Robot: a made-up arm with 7 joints.
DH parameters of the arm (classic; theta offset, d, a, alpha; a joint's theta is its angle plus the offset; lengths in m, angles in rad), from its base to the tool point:
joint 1: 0 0.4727 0 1.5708
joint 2: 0 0.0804 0 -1.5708
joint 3: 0 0.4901 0.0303 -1.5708
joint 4: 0 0.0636 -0.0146 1.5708
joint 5: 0 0.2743 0 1.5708
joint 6: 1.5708 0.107 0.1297 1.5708
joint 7: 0 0.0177 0 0
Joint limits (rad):
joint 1: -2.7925..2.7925
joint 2: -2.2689..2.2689
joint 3: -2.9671..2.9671
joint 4: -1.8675..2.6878
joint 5: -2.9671..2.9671
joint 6: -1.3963..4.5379
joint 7: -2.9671..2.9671
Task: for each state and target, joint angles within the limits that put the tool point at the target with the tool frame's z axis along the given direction. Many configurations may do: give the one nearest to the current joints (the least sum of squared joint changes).
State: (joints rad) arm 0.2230 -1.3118 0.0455 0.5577 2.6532 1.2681 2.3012
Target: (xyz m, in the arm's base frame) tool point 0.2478 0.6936 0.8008 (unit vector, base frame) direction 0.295 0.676 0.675
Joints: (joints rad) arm 1.0454 -0.8949 0.3432 0.3297 2.8627 1.1916 2.3012
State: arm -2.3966 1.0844 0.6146 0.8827 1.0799 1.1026 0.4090
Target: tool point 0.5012 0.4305 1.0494 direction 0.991 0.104 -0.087
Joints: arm -2.4042 0.9641 0.9034 0.0623 1.4474 0.6656 0.4090
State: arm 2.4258 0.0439 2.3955 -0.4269 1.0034 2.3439 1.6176
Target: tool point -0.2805 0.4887 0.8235 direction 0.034 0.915 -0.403
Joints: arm 2.3207 -0.8664 1.7698 -0.5487 0.8201 2.4934 1.6176
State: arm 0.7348 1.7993 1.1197 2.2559 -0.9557 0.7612 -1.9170
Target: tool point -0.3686 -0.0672 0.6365 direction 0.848 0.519 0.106
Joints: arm 0.9379 1.5725 1.2000 2.3251 -0.2582 0.4136 -1.9170
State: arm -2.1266 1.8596 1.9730 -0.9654 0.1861 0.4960 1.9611
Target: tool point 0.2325 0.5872 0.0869 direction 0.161 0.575 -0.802
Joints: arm -2.6317 2.2689 1.3886 -1.0585 0.4849 0.9756 1.9611
